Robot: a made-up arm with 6 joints. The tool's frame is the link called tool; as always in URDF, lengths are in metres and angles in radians.
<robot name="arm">
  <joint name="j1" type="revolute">
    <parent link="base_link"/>
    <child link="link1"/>
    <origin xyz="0 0 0.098" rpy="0 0 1.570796"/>
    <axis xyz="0 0 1"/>
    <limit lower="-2.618" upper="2.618" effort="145" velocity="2.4"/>
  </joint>
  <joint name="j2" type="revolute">
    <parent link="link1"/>
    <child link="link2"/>
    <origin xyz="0 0 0" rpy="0 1.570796 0"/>
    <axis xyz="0 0 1"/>
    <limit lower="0" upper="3.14" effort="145" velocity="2.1"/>
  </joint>
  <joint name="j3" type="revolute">
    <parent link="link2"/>
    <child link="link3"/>
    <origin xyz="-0.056 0.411 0" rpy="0 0 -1.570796"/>
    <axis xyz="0 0 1"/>
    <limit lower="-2.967" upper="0" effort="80" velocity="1.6"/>
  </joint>
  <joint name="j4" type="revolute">
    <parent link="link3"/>
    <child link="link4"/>
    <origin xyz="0.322 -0.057 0" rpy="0.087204 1.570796 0"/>
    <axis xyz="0 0 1"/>
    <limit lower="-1.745" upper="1.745" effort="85" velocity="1.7"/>
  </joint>
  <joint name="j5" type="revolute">
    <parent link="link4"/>
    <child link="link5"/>
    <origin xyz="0 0 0" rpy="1.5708 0 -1.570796"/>
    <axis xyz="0 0 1"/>
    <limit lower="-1.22" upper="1.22" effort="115" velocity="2.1"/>
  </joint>
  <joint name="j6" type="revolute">
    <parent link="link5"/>
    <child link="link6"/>
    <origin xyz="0.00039 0.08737 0" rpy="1.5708 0 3.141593"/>
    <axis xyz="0 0 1"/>
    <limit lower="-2.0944" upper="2.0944" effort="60" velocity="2.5"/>
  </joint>
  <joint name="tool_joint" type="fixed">
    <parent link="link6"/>
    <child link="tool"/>
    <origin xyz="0 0 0" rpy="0 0 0"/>
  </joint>
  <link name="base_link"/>
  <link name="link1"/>
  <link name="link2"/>
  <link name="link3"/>
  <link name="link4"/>
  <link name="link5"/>
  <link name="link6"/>
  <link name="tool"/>
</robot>
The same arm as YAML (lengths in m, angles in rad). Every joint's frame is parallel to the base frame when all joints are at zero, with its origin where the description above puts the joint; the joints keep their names.
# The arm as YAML. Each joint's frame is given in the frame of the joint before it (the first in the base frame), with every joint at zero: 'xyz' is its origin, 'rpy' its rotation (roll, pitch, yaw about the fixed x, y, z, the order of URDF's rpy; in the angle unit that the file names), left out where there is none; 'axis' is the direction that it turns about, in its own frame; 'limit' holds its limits. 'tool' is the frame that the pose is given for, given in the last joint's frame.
units:
  length: m
  angle: rad
joints:
  - name: j1
    type: revolute
    origin:
      xyz: [0.0, 0.0, 0.098]
    axis: [0.0, 0.0, 1.0]
    limit:
      lower: -2.618
      upper: 2.618
  - name: j2
    type: revolute
    origin:
      xyz: [0.0, 0.0, 0.0]
    axis: [0.0, 1.0, 0.0]
    limit:
      lower: 0.0
      upper: 3.14
  - name: j3
    type: revolute
    origin:
      xyz: [-0.411, 0.0, 0.056]
    axis: [0.0, 1.0, 0.0]
    limit:
      lower: -2.967
      upper: 0.0
  - name: j4
    type: revolute
    origin:
      xyz: [0.322, 0.0, 0.057]
    axis: [0.9962, 0.0, 0.0871]
    limit:
      lower: -1.745
      upper: 1.745
  - name: j5
    type: revolute
    origin:
      xyz: [0.0, 0.0, 0.0]
    axis: [0.0, 1.0, 0.0]
    limit:
      lower: -1.22
      upper: 1.22
  - name: j6
    type: revolute
    origin:
      xyz: [0.087, 0.0, 0.008]
    axis: [0.9962, 0.0, 0.0871]
    limit:
      lower: -2.0944
      upper: 2.0944
tool:
  origin:
    xyz: [0.0, 0.0, 0.0]
    rpy: [0.0, 1.4836, 0.0]

